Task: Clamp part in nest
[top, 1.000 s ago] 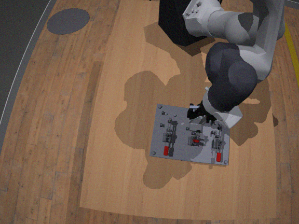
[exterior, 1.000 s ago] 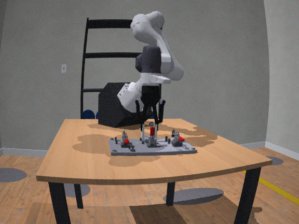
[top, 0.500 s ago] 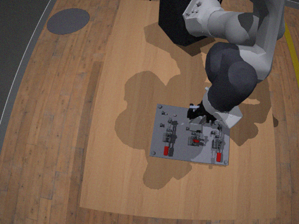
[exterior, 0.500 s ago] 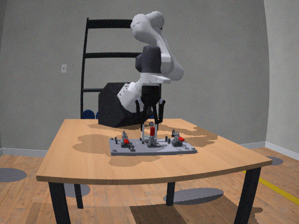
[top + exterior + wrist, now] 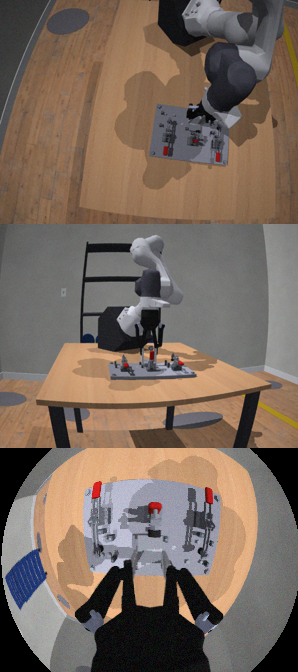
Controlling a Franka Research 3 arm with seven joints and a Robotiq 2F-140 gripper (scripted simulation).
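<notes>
Right now the grey part is 3 cm below my hand. From my hand the other things lie so: grey fixture plate 6 cm ahead, 5 cm below, 1 cm to the left.
</notes>
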